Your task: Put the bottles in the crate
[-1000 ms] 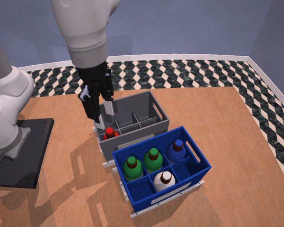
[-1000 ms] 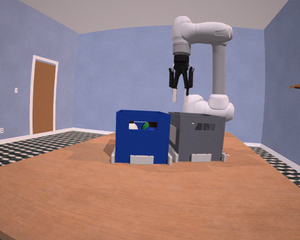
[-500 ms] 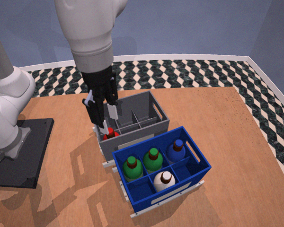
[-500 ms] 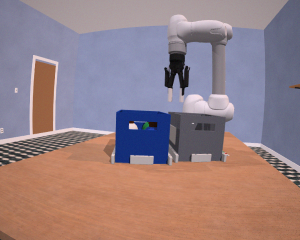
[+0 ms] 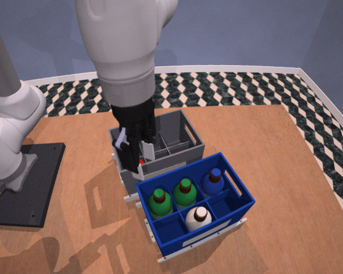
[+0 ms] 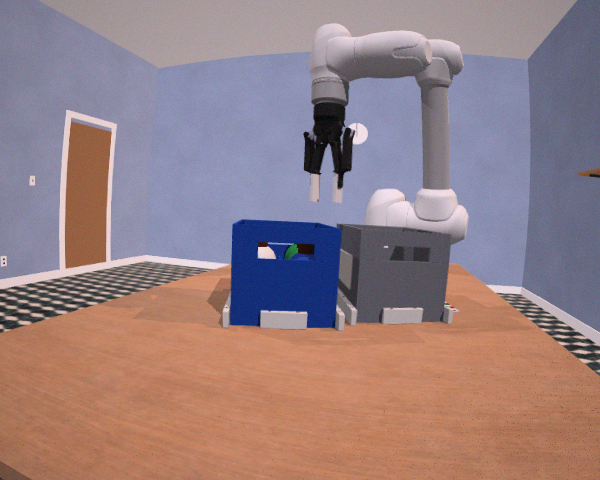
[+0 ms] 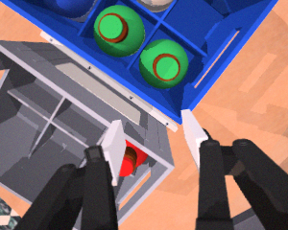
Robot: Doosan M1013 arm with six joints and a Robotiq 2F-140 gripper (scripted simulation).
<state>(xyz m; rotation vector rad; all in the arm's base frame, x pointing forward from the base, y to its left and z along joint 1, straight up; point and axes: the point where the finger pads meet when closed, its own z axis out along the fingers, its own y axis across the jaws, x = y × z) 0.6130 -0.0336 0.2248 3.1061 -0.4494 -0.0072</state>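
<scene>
Now: hand 170 mm above the green bottle and 110 mm short of it. Round my hand: blue crate: 170 mm below, 140 mm ahead, 40 mm to the right; then red bottle: 170 mm below, 70 mm to the left, 60 mm behind; then grey crate: 170 mm below, 150 mm to the left.
</scene>
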